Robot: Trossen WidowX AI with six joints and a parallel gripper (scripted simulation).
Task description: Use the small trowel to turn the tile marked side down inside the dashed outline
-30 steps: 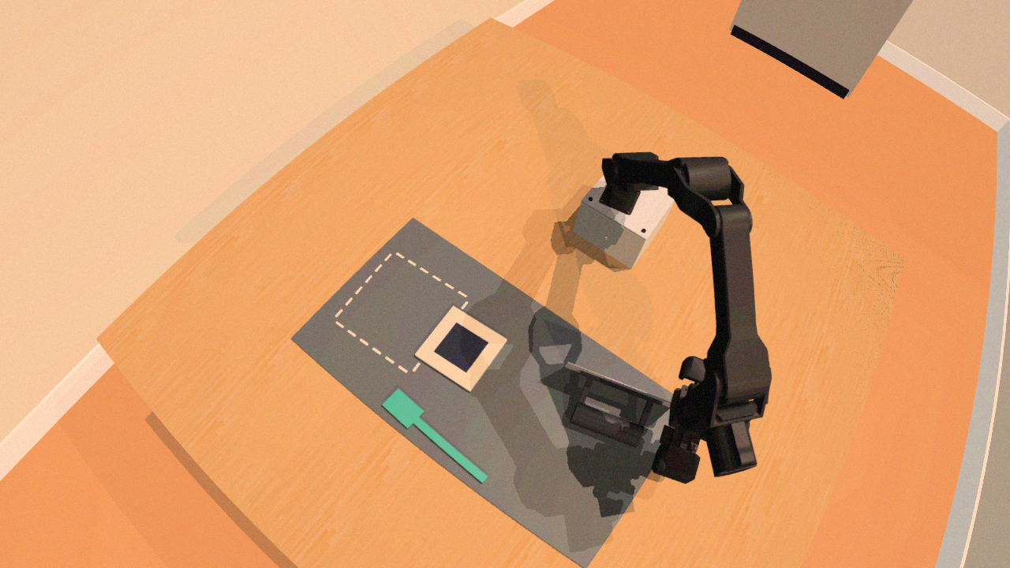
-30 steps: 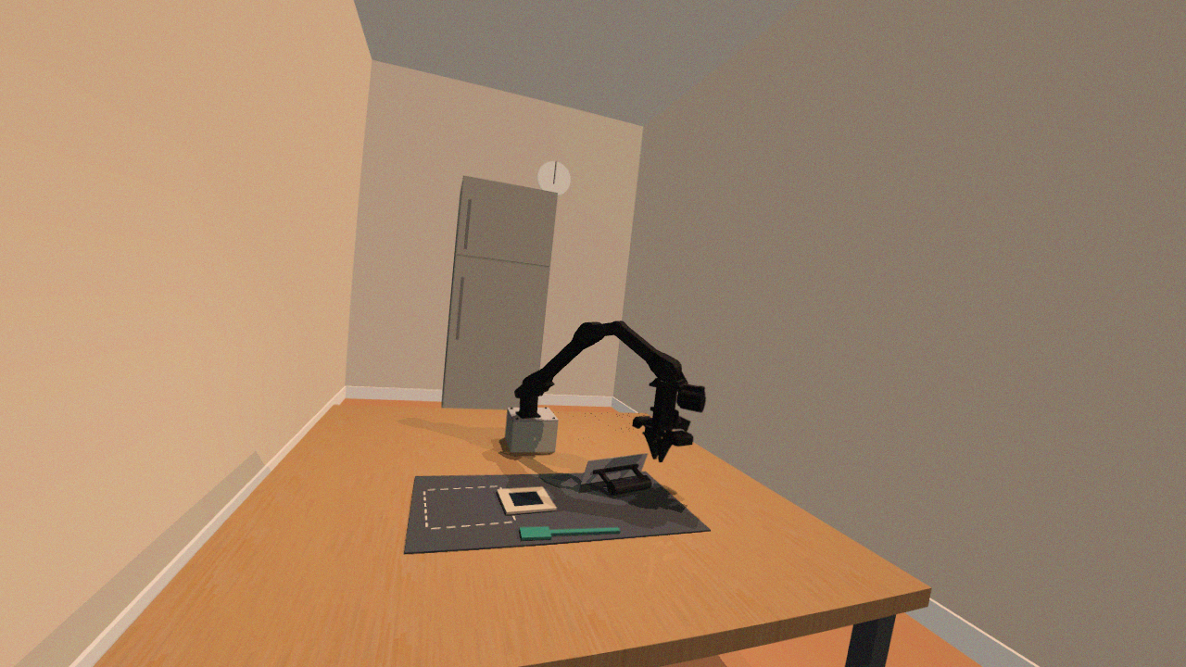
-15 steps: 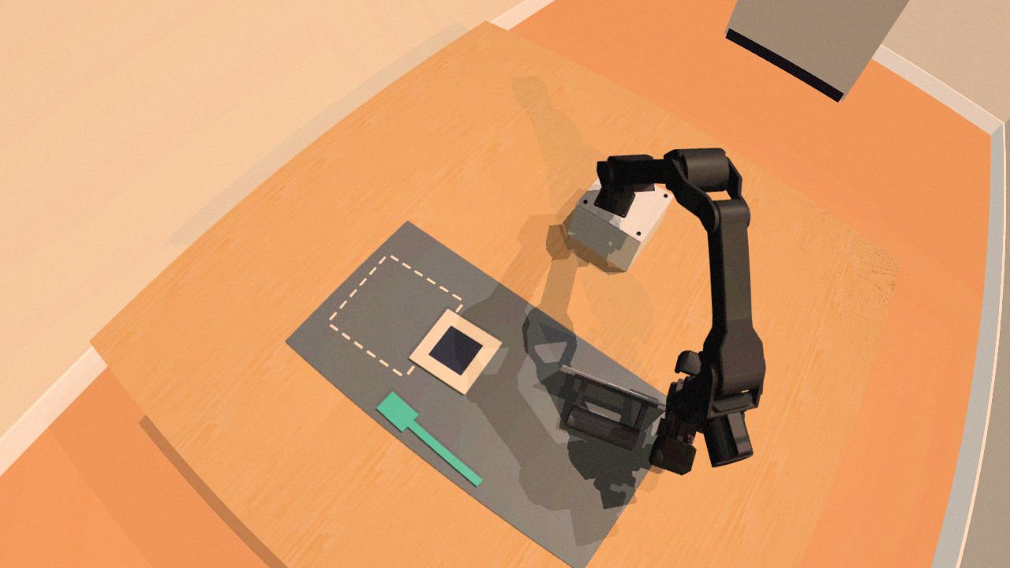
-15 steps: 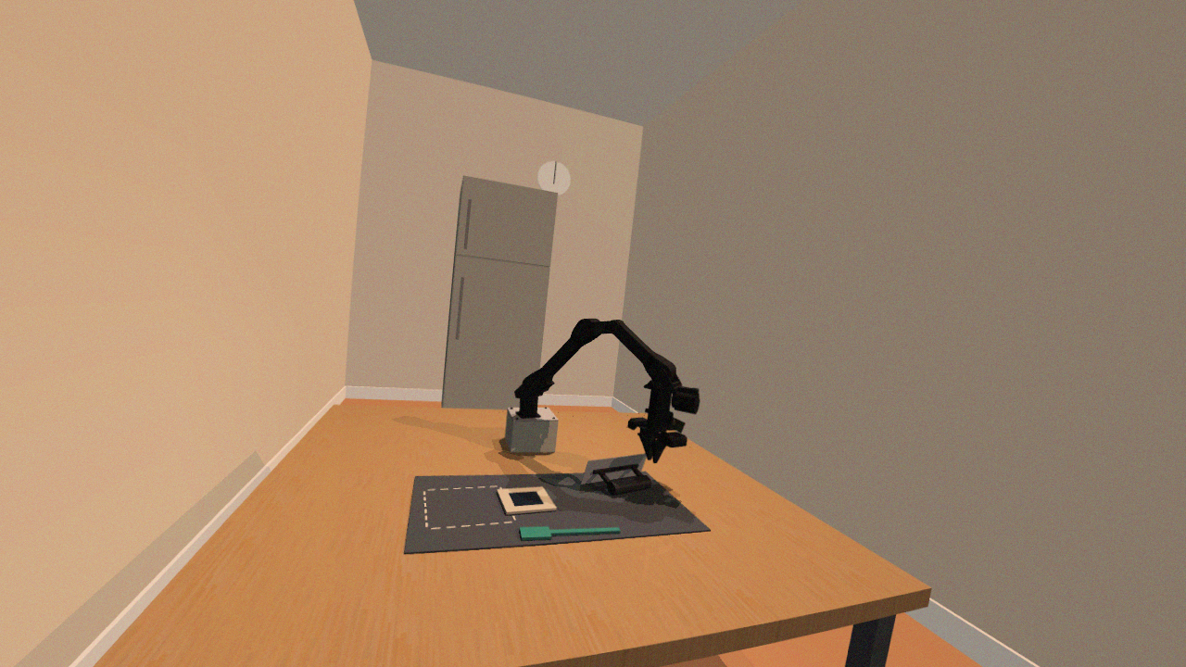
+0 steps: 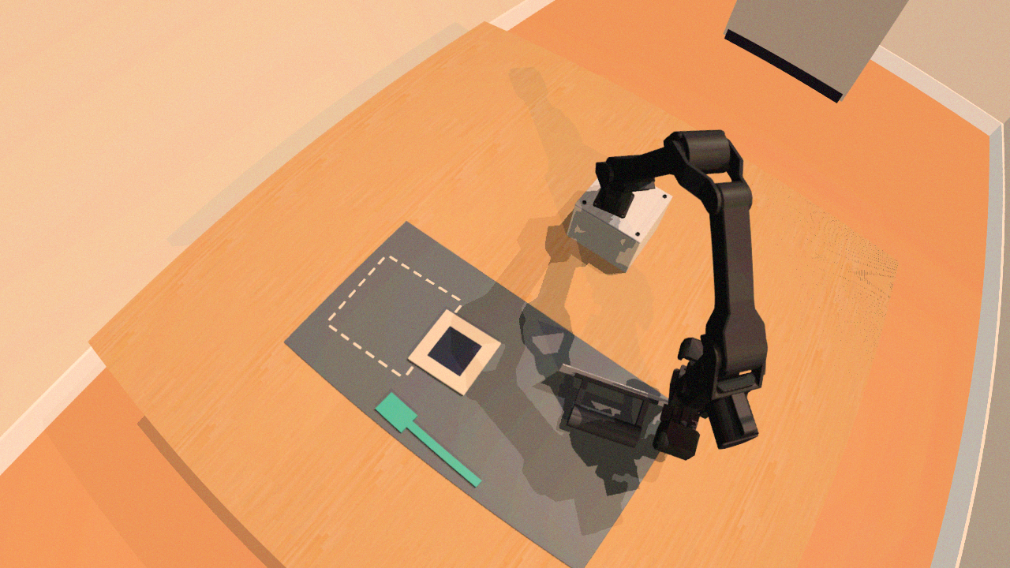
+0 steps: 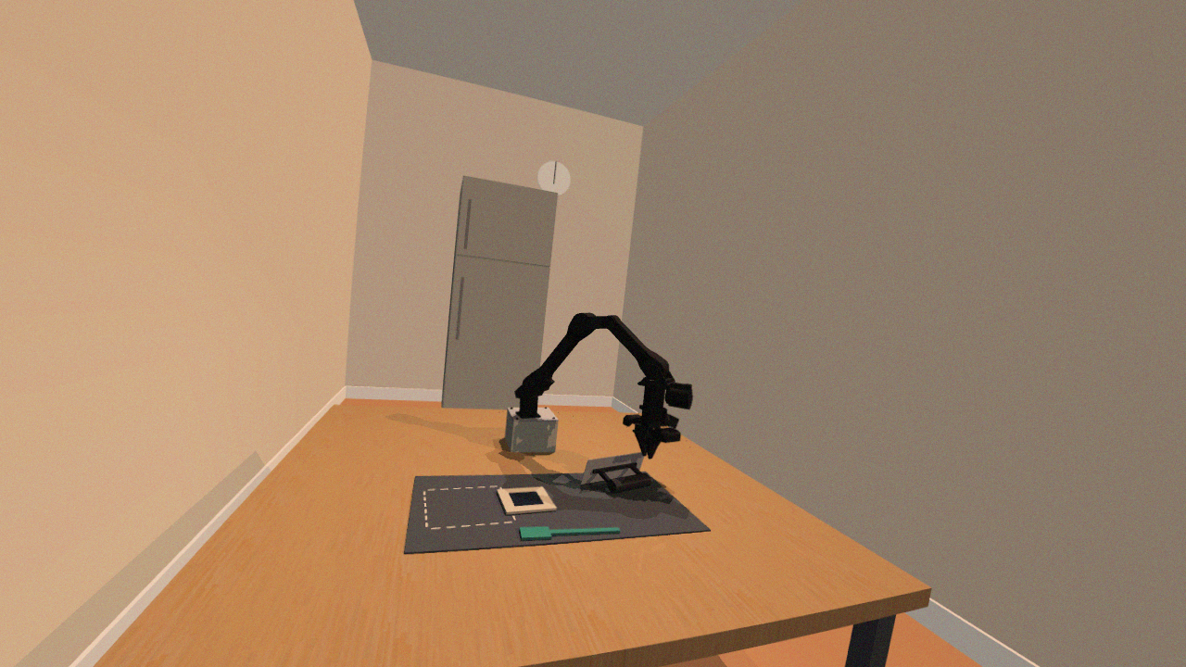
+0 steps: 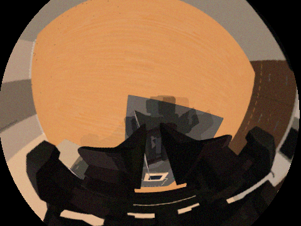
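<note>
My gripper tip is 2 cm short of the trowel, 7 cm to the left of it and 4 cm above it. From my gripper tip the other things lie so: green flat tool (20 cm ahead, 35 cm to the right, 6 cm below); square tile (4 cm ahead, 37 cm to the right, 6 cm below); grey mat (6 cm ahead, 31 cm to the right, 8 cm below).
</note>
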